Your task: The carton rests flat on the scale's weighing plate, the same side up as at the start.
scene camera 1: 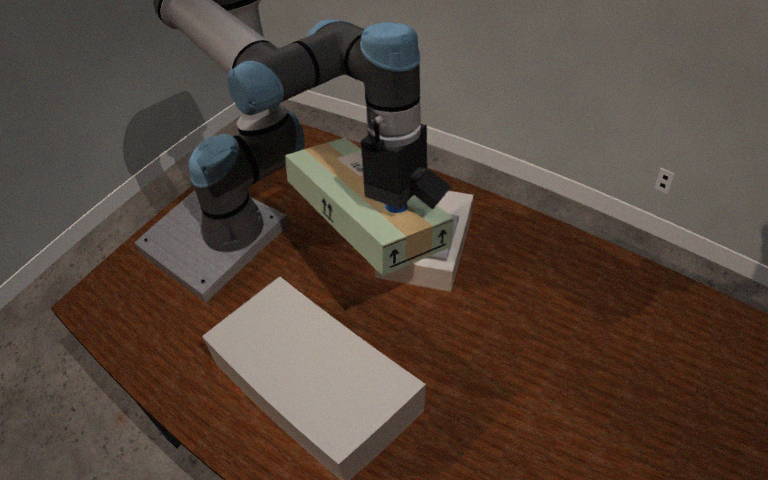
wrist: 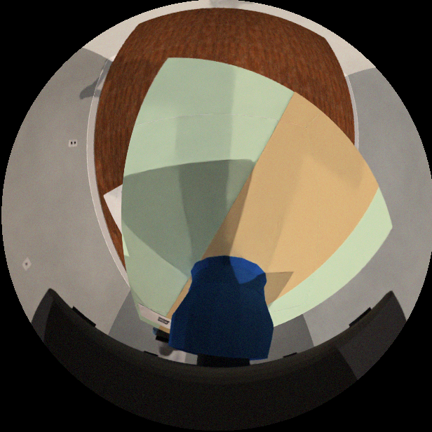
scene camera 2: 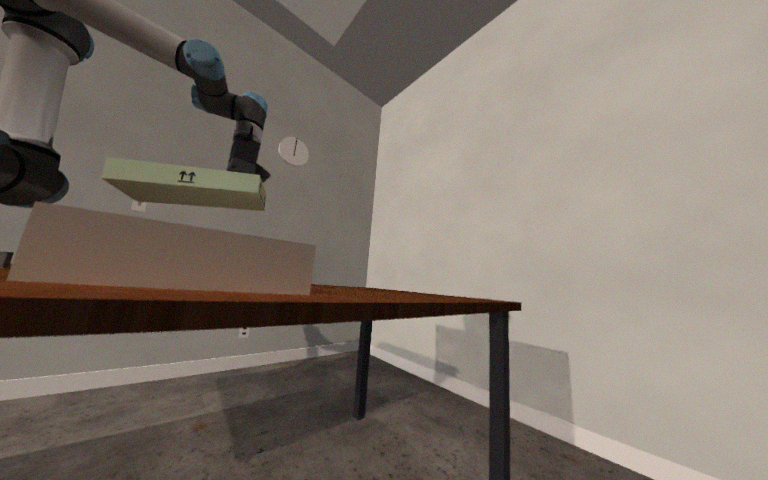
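Where they show: hand at its tool point: [scene camera 1: 397, 211]; arm's base at its link origin: [scene camera 1: 232, 228].
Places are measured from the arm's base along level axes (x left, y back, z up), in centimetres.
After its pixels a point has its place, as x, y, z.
Observation:
The carton [scene camera 1: 339, 195] @[-2.8, -35.9, 26.0] [scene camera 2: 186, 181] @[-4.2, -33.9, 21.6] [wrist: 200, 125] is a long, flat, pale green box with an orange tape band and up arrows on its sides, pointing up. It hangs in the air, about level, its near right end over part of the scale. My gripper [scene camera 1: 395, 208] [wrist: 227, 270], a blue suction cup, is on the carton's top face, nearer its right end, and holds it. The scale [scene camera 1: 416, 275] @[8.7, -43.5, -0.2] [wrist: 115, 200] is a white block; a strip of its grey weighing plate [scene camera 1: 451, 242] shows beside the carton, which hides the rest. The scale does not show in scene camera 2.
A large white block [scene camera 1: 317, 367] @[-22.7, -42.7, 6.6] [scene camera 2: 164, 249] @[-31.8, -33.8, 2.4] stands on the brown table [scene camera 1: 538, 350] @[5.5, -72.8, -3.3] [scene camera 2: 396, 300] @[-45.0, -71.2, -3.3] [wrist: 225, 35], nearer the front edge. The arm's grey base plate [scene camera 1: 169, 243] @[-12.1, 11.3, 0.0] is at the left, close to the carton's left side. Walls stand behind the table.

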